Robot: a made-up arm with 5 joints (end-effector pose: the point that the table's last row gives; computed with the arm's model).
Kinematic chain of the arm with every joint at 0, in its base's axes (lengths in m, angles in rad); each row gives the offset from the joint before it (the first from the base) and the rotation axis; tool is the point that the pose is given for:
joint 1: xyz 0 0 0.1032 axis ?
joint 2: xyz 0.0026 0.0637 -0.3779 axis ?
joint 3: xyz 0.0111 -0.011 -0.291 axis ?
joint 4: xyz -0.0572 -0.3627 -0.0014 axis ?
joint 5: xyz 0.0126 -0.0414 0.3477 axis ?
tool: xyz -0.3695 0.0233 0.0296
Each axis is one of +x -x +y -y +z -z.
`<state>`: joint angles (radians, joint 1 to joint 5).
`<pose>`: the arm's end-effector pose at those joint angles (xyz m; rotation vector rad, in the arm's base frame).
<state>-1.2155 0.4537 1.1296 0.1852 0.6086</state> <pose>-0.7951 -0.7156 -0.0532 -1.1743 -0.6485 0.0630</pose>
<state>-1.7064 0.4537 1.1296 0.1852 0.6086</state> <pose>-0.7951 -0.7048 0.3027 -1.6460 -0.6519 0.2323</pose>
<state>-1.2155 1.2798 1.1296 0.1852 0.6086</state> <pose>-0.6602 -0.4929 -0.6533 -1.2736 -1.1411 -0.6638</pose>
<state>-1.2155 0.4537 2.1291 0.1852 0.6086</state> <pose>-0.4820 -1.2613 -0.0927 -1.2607 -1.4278 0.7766</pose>
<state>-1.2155 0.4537 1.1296 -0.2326 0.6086</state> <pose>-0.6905 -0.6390 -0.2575 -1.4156 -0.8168 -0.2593</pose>
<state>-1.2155 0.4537 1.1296 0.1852 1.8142</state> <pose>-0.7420 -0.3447 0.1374 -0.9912 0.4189 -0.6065</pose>
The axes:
joint 1: +x
joint 2: -z
joint 3: -y
joint 4: +x
joint 5: +y

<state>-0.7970 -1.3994 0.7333 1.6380 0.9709</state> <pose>1.0080 -0.7814 -0.3418 0.6108 1.8155 1.7369</pose>
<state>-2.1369 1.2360 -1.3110 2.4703 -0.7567</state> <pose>-0.4621 -0.3612 0.2302 1.0688 -2.2419 -0.6030</pose>
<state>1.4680 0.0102 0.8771 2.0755 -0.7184</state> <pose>-0.1496 0.9350 -0.4061 -2.3084 0.8395 0.5209</pose>
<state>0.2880 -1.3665 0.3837 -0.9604 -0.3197</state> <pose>0.0841 -0.1809 -0.6491 -0.1565 -1.3440 0.9752</pose>
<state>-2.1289 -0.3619 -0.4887 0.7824 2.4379</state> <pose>0.6718 -0.1041 0.7831 -0.0416 2.2536 -2.0143</pose>
